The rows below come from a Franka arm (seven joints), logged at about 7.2 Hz.
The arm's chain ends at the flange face. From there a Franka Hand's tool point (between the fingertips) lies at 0.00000 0.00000 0.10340 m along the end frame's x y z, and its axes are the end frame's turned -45 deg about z.
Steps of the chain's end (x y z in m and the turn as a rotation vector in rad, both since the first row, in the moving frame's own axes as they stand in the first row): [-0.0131 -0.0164 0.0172 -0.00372 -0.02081 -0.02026]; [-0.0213 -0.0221 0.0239 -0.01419 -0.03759 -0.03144]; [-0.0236 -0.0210 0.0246 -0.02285 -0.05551 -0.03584]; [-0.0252 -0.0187 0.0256 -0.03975 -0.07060 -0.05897]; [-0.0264 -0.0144 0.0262 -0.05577 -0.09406 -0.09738]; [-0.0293 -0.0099 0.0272 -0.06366 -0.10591 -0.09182]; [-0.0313 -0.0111 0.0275 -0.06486 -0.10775 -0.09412]
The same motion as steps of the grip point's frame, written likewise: [0.0005 -0.0221 0.0172 0.01208 -0.01735 -0.02026]; [-0.0032 -0.0323 0.0238 0.01655 -0.03661 -0.03144]; [-0.0076 -0.0338 0.0244 0.02309 -0.05541 -0.03584]; [-0.0127 -0.0331 0.0253 0.02181 -0.07803 -0.05897]; [-0.0195 -0.0311 0.0256 0.02708 -0.10595 -0.09738]; [-0.0262 -0.0302 0.0264 0.02988 -0.11990 -0.09182]; [-0.0270 -0.0325 0.0267 0.03033 -0.12205 -0.09412]
